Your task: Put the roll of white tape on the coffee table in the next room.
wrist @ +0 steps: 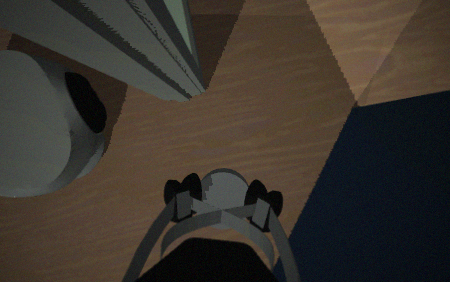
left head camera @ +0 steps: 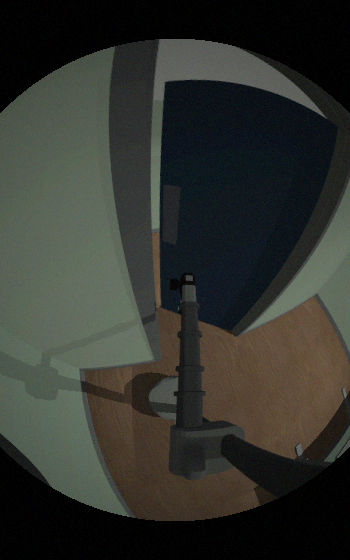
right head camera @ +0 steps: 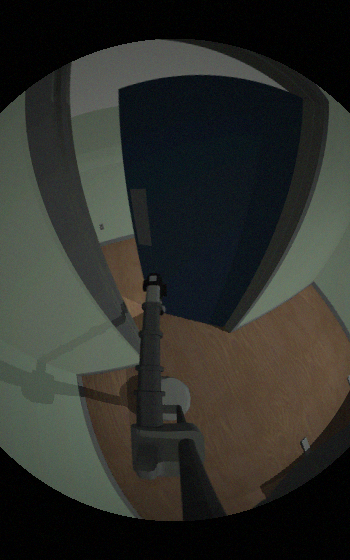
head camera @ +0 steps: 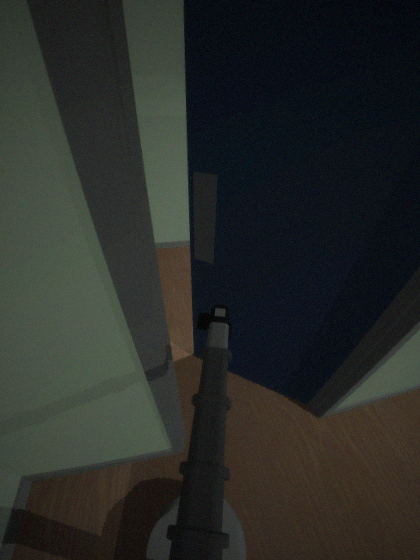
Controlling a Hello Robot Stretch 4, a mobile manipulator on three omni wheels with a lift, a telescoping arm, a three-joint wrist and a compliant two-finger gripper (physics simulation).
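Frame: origin at the robot's base, x down, y back, z left, level; centimetres.
Where they show: gripper, between the fingertips: [wrist: 223,192] [right head camera: 161,309]; robot's base, origin of its link: [left head camera: 172,396] [right head camera: 166,397].
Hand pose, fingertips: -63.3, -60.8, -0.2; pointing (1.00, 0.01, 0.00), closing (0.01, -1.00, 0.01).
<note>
Things, the pixels of their top centre, and the offset from my fingertips, as dx, dy, dz. "spot": a spot on its surface instead.
- white tape, centre of its top: [wrist: 222,200] -2.0, +0.0, -0.3
- grey door frame, a spot on its surface: [head camera: 107,150] spot: -84.9, +24.1, +14.9
In the wrist view my gripper [wrist: 223,192] is shut on the roll of white tape [wrist: 225,186], a pale round thing between the two dark fingertips. Part of the roll is hidden behind the fingers' bands. The gripper hangs above the wooden floor, with the dark blue door to its right. In the head views the arm reaches out toward the door and its end hides the fingers and the roll. The coffee table does not show in any view.
A dark blue door [head camera: 280,200] [left head camera: 240,190] [right head camera: 200,190] [wrist: 390,190] stands partly open in a grey door frame [head camera: 107,150] [left head camera: 131,190] [right head camera: 60,165]. A gap at its left shows floor and wall beyond. A green wall [head camera: 55,280] [left head camera: 55,210] is close on the left.
</note>
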